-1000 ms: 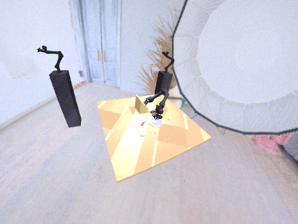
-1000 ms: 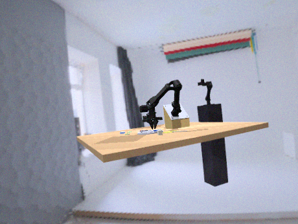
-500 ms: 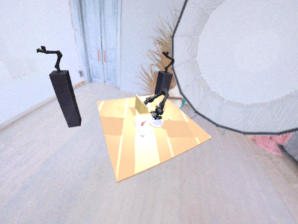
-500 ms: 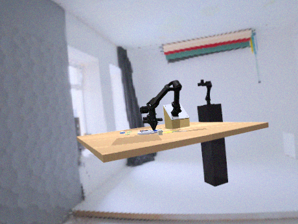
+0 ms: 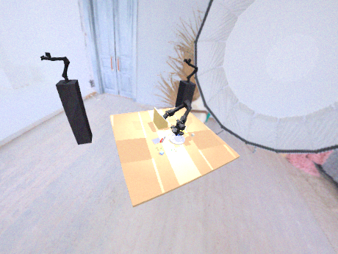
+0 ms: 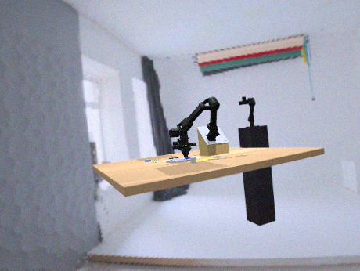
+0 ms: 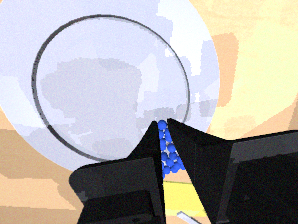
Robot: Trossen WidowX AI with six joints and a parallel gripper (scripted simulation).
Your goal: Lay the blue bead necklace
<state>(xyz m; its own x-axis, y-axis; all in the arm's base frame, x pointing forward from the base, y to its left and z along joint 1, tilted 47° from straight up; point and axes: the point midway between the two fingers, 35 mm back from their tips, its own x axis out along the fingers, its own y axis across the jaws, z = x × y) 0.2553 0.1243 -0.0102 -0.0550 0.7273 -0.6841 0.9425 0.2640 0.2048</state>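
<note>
Right now my gripper tip is 50 mm short of the round bead board, 10 mm to the left of it and 10 mm above it. From my gripper tip the other things lie so: yellow flat piece (80 mm behind, 150 mm to the left, 20 mm below); red-and-grey object (20 mm ahead, 190 mm to the right, 10 mm below); white cylinder (50 mm ahead, 230 mm to the left).
</note>
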